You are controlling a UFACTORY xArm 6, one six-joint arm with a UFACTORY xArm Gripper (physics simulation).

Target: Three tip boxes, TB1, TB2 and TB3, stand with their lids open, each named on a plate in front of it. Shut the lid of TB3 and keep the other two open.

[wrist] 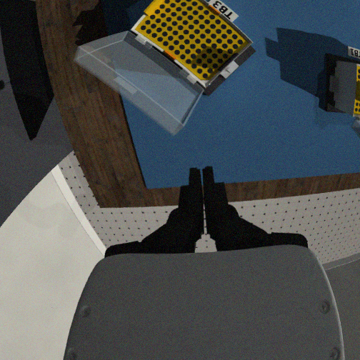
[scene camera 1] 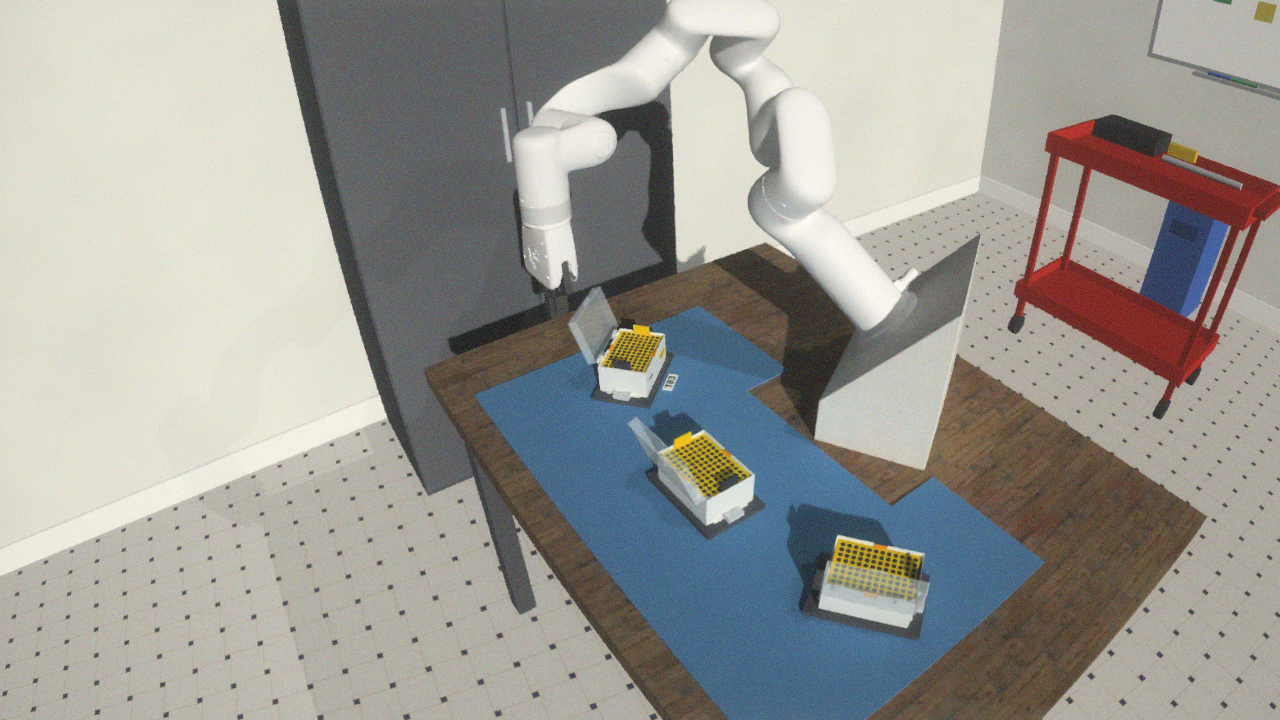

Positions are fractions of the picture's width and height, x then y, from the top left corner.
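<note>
Scene camera 1: my gripper (scene camera 1: 0.44, 0.44), a clear lid (scene camera 1: 0.46, 0.45), a clear lid (scene camera 1: 0.51, 0.63). Wrist view: my gripper (wrist: 0.56, 0.51).
</note>
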